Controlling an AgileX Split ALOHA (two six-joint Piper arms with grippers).
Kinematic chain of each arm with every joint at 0, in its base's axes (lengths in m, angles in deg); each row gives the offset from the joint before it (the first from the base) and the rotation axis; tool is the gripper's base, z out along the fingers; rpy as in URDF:
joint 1: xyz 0 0 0.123 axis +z
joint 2: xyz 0 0 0 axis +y
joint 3: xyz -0.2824 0 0.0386 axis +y
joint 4: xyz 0.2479 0 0.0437 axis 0.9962 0 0.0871
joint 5: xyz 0 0 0 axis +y
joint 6: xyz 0.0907 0 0.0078 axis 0.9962 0 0.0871
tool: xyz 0 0 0 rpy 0 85 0
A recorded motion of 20 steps. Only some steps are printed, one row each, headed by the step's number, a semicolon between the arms.
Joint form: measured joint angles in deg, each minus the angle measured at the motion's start. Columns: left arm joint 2, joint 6, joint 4, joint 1, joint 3, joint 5; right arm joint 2, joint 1, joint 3, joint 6, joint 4, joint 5.
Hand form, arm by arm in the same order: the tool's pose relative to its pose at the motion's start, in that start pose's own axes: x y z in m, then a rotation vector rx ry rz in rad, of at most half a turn. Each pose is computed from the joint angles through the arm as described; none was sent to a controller.
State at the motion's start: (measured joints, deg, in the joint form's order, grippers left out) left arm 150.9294 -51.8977 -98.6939 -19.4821 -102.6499 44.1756; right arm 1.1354 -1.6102 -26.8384 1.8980 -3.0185 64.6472
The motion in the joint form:
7: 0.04 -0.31 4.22 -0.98 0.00 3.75; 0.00 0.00 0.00 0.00 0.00 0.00
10: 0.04 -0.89 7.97 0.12 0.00 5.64; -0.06 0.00 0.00 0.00 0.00 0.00
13: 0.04 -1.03 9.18 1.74 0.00 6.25; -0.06 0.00 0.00 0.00 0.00 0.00
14: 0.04 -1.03 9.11 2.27 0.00 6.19; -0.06 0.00 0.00 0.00 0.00 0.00
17: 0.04 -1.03 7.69 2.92 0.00 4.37; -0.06 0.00 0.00 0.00 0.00 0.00
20: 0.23 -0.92 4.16 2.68 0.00 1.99; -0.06 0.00 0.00 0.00 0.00 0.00
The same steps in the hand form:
7: 0.0018 0.0143 0.0051 -0.1000 -0.0019 0.0523; 0.0000 0.0000 0.0000 0.0000 0.0000 0.0000
10: -0.0030 0.0119 -0.0015 -0.1383 -0.0210 0.0780; 0.0001 0.0000 -0.0001 0.0000 -0.0010 0.0000
13: -0.0078 0.0028 -0.0105 -0.1309 -0.0278 0.0773; 0.0001 0.0000 -0.0001 0.0000 -0.0010 0.0000
14: -0.0092 -0.0007 -0.0135 -0.1211 -0.0278 0.0725; 0.0001 0.0000 -0.0001 0.0000 -0.0010 0.0000
17: -0.0110 -0.0082 -0.0168 -0.0738 -0.0317 0.0523; 0.0001 0.0000 -0.0001 0.0000 -0.0010 0.0000
20: -0.0108 -0.0119 -0.0146 -0.0180 -0.0225 0.0124; 0.0001 0.0000 -0.0001 0.0000 -0.0010 0.0000

